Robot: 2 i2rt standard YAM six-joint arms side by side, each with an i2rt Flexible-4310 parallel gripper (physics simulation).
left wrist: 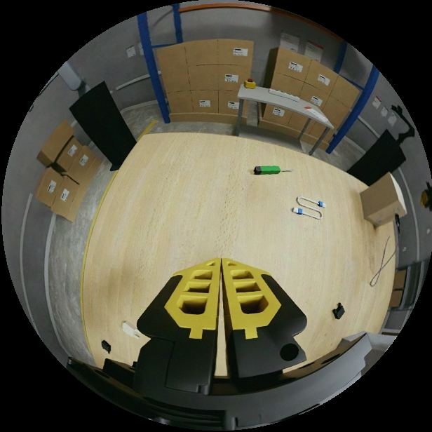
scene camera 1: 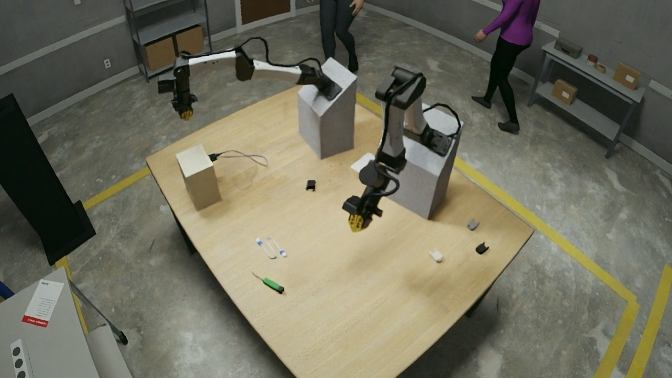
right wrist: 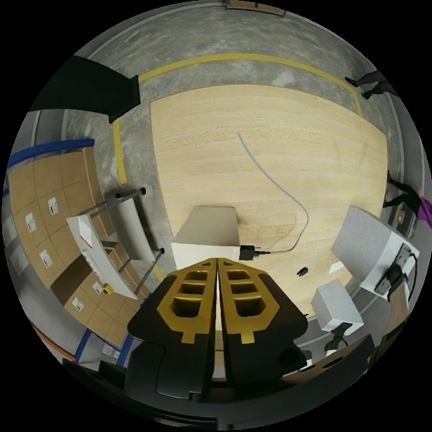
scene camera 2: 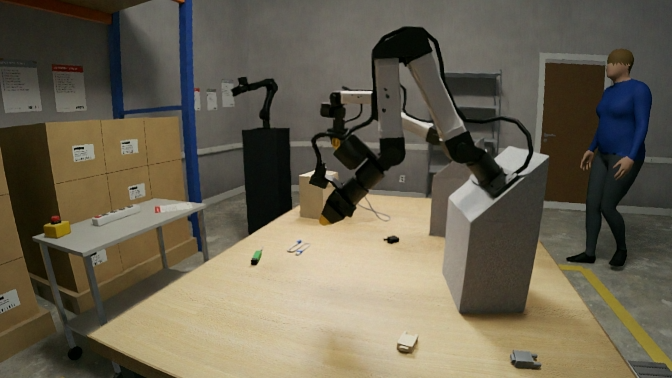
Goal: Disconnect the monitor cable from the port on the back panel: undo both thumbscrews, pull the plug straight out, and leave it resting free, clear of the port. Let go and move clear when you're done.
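Frame: origin at the left arm's base, x ahead, y left, z up, level; metres.
Seen in the pictures: left gripper, fingertip midpoint: [scene camera 1: 353, 232] [scene camera 2: 320, 223]; right gripper, fingertip midpoint: [scene camera 1: 186, 120]; left arm's base, origin of the base link: [scene camera 1: 425, 135] [scene camera 2: 492, 179]; right arm's base, origin of the base link: [scene camera 1: 325, 84].
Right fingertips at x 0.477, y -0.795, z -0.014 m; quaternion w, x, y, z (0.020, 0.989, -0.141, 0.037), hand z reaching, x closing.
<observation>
Pixels of each thing's top centre, then the offset from my right fingertips to it. "spot": a spot on its surface instead.
- beige box, middle of its top: [scene camera 1: 194, 159] [scene camera 2: 319, 173] 0.066 m ahead, 0.126 m left, 0.099 m down
- black plug, middle of its top: [scene camera 1: 215, 154] 0.034 m back, 0.131 m left, 0.141 m down
- grey cable, surface spot: [scene camera 1: 245, 154] spot: 0.144 m back, 0.191 m left, 0.184 m down
- black connector, middle of its top: [scene camera 2: 392, 237] [scene camera 1: 310, 183] 0.253 m back, 0.450 m left, 0.272 m down
- green screwdriver, middle of its top: [scene camera 1: 266, 280] [scene camera 2: 258, 251] 0.186 m ahead, 0.634 m left, 0.270 m down
- blue-ended white cable, middle of its top: [scene camera 1: 270, 246] [scene camera 2: 299, 245] 0.070 m ahead, 0.542 m left, 0.279 m down
The beige box [scene camera 1: 200, 181] [scene camera 2: 310, 197] [left wrist: 382, 201] [right wrist: 206, 229] stands upright at the table's far left in scene camera 1. The black plug [scene camera 1: 214, 157] [right wrist: 247, 252] sits against its back panel, with the grey cable [scene camera 1: 245, 152] [scene camera 2: 376, 212] [left wrist: 382, 265] [right wrist: 306, 210] looping over the table. A thumbscrew shows faintly beside the plug in the right wrist view; how far it is turned cannot be told. My right gripper [scene camera 1: 186, 116] [scene camera 2: 336, 144] [right wrist: 217, 262] is shut and empty, high above the box. My left gripper [scene camera 1: 355, 226] [scene camera 2: 325, 221] [left wrist: 220, 262] is shut and empty above the middle of the table.
A black connector [scene camera 1: 310, 185] [scene camera 2: 391, 239] [left wrist: 338, 310] [right wrist: 302, 271] lies mid-table. A green screwdriver [scene camera 1: 272, 284] [scene camera 2: 256, 257] [left wrist: 267, 170] and a blue-ended white cable [scene camera 1: 272, 249] [left wrist: 310, 215] lie near the left edge in scene camera 1. Loose adapters, one cream [scene camera 1: 436, 256] [scene camera 2: 407, 342], lie at the right.
</observation>
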